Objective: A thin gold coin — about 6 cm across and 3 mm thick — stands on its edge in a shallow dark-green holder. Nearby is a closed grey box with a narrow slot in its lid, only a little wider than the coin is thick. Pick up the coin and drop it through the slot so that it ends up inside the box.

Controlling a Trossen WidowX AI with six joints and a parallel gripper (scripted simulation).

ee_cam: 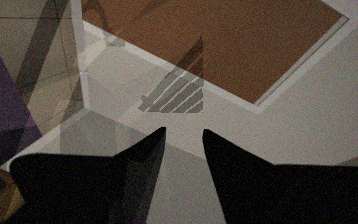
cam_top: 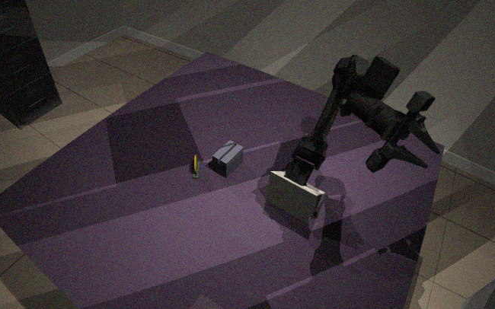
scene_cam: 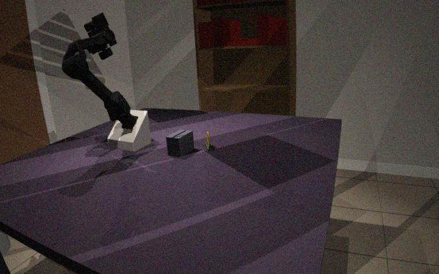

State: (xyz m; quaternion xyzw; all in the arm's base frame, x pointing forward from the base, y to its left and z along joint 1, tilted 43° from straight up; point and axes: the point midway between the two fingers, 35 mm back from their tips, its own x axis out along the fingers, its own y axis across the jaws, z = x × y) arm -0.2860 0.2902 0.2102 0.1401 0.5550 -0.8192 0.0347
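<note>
The gold coin lies 630 mm ahead of my gripper tip, 20 mm to the left of it and 440 mm below it.
</note>
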